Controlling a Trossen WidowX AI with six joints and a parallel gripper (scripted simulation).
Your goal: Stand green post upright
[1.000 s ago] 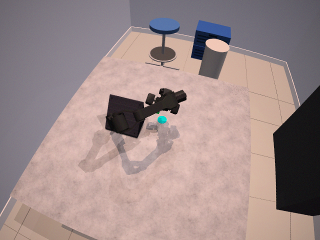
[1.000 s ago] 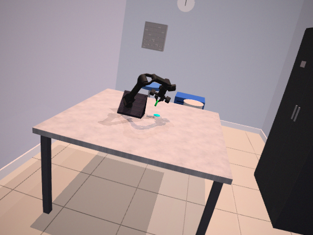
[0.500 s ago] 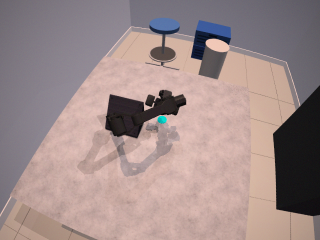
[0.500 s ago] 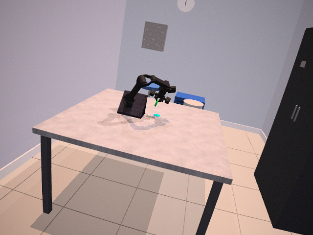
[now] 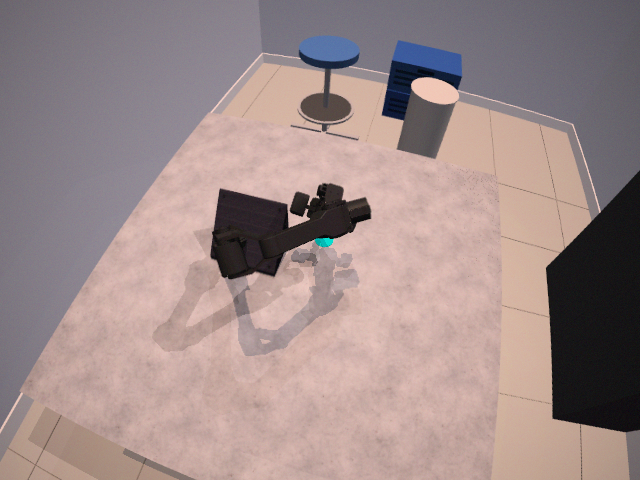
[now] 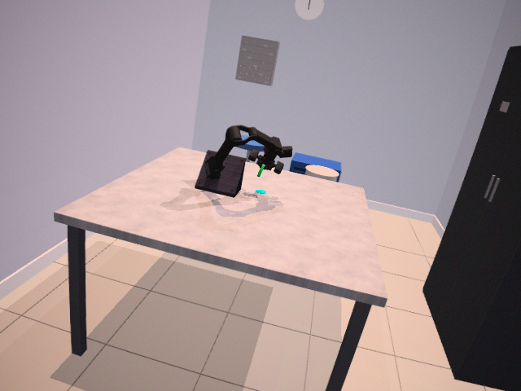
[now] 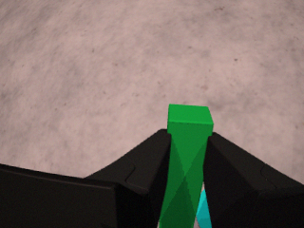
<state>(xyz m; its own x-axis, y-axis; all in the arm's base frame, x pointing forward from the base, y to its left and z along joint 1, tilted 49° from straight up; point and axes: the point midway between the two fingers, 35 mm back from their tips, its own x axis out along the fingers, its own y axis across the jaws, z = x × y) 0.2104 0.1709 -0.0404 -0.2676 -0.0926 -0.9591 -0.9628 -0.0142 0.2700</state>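
Now: the cyan circle 130 mm below my gripper tip, 20 mm to the right of it and 20 mm ahead of it. From my gripper tip the other things lie so: green post: 20 mm below, 10 mm to the right.
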